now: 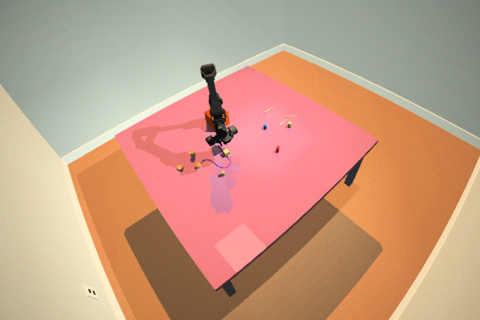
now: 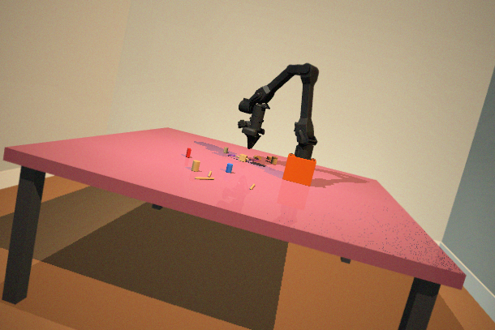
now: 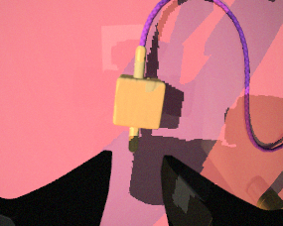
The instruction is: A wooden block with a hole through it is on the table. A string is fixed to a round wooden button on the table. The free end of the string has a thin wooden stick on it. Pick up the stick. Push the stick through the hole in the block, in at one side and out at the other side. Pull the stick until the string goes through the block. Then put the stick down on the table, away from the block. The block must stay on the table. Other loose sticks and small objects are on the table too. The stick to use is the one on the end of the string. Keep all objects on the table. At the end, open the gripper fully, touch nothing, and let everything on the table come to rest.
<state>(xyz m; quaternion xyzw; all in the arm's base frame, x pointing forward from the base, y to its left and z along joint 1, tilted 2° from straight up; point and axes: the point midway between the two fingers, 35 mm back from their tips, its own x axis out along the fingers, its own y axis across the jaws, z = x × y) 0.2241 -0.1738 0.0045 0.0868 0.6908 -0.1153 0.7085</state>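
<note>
The wooden block is 50 mm below my gripper tip, 20 mm ahead of it and 10 mm to the right of it. Round my gripper tip: round wooden button (180 mm to the right, 60 mm below, 60 mm behind); thin wooden stick (50 mm below, 30 mm ahead, 10 mm to the right); red peg (250 mm ahead, 200 mm to the left, 50 mm below).
</note>
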